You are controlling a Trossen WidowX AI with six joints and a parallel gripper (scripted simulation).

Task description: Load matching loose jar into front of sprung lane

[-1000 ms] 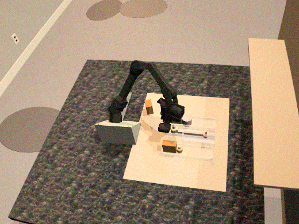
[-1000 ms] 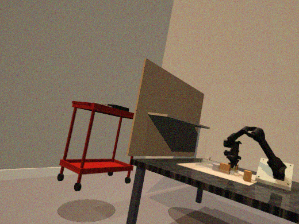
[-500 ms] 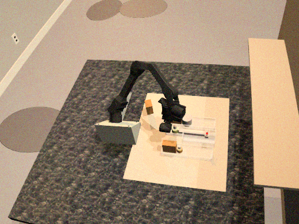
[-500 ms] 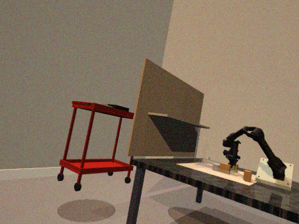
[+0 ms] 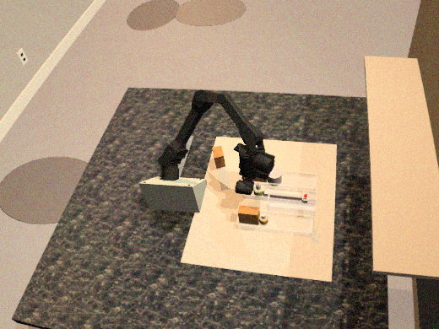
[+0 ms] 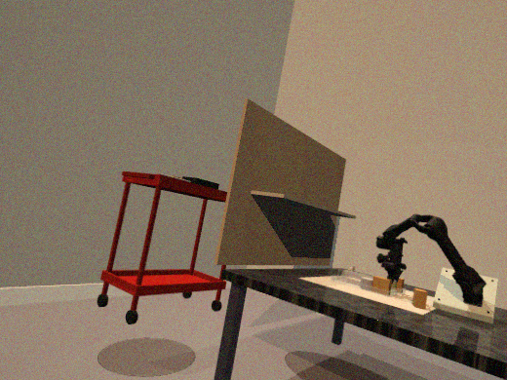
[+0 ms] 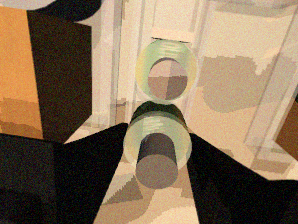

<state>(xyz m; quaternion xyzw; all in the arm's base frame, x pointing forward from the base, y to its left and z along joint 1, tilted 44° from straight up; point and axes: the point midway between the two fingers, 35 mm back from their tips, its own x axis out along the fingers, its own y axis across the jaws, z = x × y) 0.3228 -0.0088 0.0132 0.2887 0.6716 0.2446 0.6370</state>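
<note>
The grey cylinder lies 10 cm ahead of my gripper tip, 7 cm to the left of it and 2 cm below it. Also, from my gripper tip: clear lane rack: 15 cm ahead, 3 cm to the right, 3 cm below.
</note>
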